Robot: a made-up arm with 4 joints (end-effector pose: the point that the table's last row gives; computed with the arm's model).
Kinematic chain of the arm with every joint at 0, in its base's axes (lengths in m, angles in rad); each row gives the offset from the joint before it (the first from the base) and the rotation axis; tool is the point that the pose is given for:
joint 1: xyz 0 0 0.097 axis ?
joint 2: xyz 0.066 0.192 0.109 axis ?
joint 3: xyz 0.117 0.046 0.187 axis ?
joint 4: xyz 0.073 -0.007 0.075 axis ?
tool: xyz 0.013 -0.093 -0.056
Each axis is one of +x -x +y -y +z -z.
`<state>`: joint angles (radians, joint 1 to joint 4).
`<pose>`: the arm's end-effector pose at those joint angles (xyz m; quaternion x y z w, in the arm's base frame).
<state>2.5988 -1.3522 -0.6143 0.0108</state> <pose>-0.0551 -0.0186 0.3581 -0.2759 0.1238 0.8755 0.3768</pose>
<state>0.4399 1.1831 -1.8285 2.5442</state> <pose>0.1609 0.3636 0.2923 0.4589 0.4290 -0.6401 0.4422</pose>
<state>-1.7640 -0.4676 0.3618 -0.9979</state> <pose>-0.1031 0.1603 0.5383 -0.2798 -0.4101 0.4529 0.7405</pose>
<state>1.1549 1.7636 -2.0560 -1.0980</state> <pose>0.3918 0.0844 0.2552 -0.4760 0.6161 0.5583 0.2865</pose>
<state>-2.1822 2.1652 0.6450 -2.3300</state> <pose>-0.1643 -0.1503 0.5893 0.5972 -0.6468 0.4735 0.0276</pose>
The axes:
joint 1: -z
joint 2: +z
joint 3: -y
joint 4: +x

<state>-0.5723 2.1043 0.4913 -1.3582</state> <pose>-0.1400 0.2826 0.5694 0.0438 -0.6364 0.6993 0.3225</pose>
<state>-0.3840 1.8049 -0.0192 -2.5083</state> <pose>-0.1962 0.3241 0.5665 -0.4384 -0.8431 0.2809 0.1347</pose>
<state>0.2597 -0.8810 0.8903 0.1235</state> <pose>0.1397 -0.0006 0.4649 -0.1852 -0.3918 -0.4640 0.7726</pose>
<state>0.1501 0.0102 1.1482 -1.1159</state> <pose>0.1165 0.1241 0.5264 -0.4757 -0.4285 -0.3366 0.6905</pose>
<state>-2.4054 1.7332 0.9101 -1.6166</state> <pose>-0.2076 -0.1206 0.5655 -0.5772 0.4253 -0.6969 0.0175</pose>
